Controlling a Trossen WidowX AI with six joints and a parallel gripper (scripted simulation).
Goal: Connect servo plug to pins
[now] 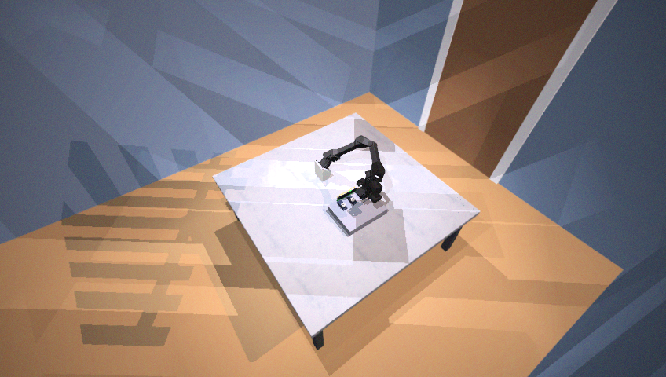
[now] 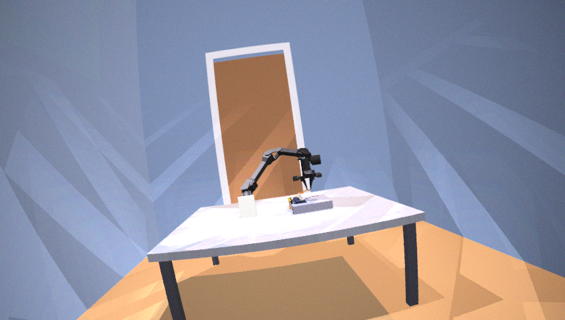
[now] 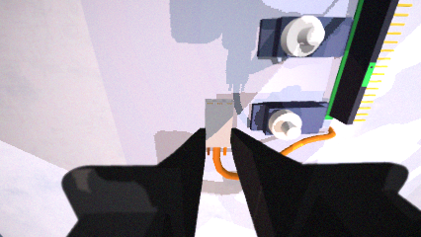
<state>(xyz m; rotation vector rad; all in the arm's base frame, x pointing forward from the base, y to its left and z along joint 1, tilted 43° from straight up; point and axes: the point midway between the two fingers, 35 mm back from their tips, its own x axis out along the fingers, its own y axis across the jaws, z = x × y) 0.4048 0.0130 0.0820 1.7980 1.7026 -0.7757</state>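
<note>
My gripper tip is 13 cm past the green marked band, 3 cm to the left of it and 3 cm above it. Also, from my gripper tip: servo motor: 8 cm behind, 6 cm to the right, 6 cm below; grey printed holder: 8 cm below, 6 cm to the right, 3 cm ahead.
</note>
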